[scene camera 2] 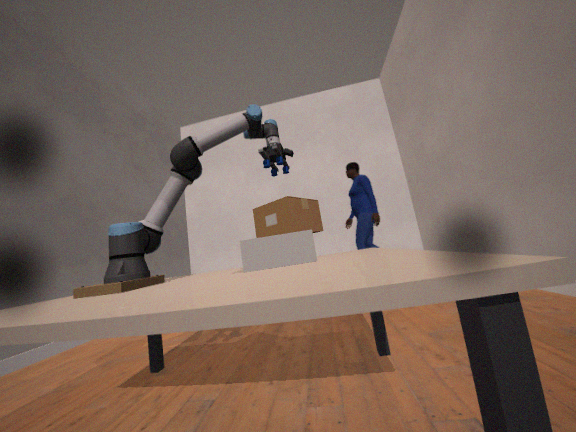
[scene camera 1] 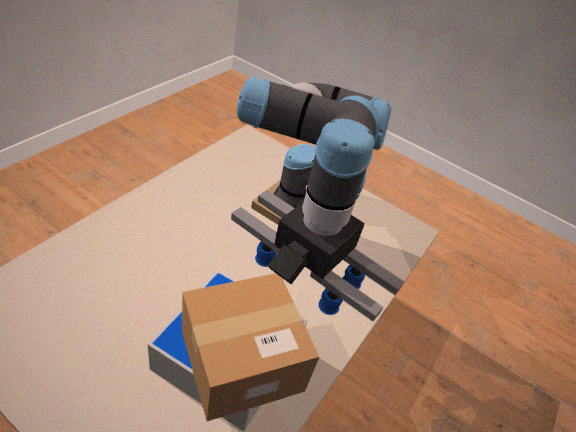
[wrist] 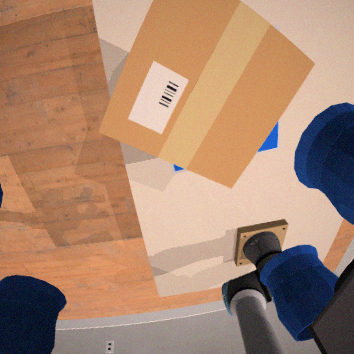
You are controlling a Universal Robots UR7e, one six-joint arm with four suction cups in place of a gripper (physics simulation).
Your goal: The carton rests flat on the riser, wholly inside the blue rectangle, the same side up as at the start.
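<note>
The brown carton (scene camera 1: 250, 307) (scene camera 2: 287, 217) (wrist: 205, 85) rests on the grey riser (scene camera 1: 169, 366) (scene camera 2: 278, 252), with its tape strip and barcode label on top. It is turned at an angle to the riser and overhangs its edges. Part of the blue rectangle (scene camera 1: 172, 331) (wrist: 270, 140) shows beside the carton on the riser's top; the rest is hidden under it. My gripper (scene camera 1: 310, 265) (scene camera 2: 276, 166) hangs above and off to the arm-base side of the carton, clear of it. Its suction cups hold nothing, and some show at the edges of the wrist view.
The riser stands on the pale table (scene camera 1: 125, 240) (scene camera 2: 200, 300), close to one table edge. The arm's base stands on a wooden plate (scene camera 2: 100, 289) (wrist: 245, 232). A person in blue (scene camera 2: 362, 197) stands behind the table. Shadows fall across the table and the wooden floor.
</note>
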